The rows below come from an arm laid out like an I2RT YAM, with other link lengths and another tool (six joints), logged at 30 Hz.
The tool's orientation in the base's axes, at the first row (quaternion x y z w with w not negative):
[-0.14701 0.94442 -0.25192 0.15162]
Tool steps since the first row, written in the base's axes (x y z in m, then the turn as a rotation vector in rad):
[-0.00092 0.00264 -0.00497 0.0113 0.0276 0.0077]
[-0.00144 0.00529 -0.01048 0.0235 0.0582 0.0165]
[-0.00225 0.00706 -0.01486 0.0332 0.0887 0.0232]
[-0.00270 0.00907 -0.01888 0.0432 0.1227 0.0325]
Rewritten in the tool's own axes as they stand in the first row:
[0.00096 0.00496 0.00264 -0.0217 0.0166 -0.0142]
[0.00166 0.01013 0.00587 -0.0455 0.0350 -0.0303]
[0.00270 0.01405 0.00843 -0.0666 0.0549 -0.0455]
[0.00326 0.01790 0.01073 -0.0897 0.0762 -0.0642]

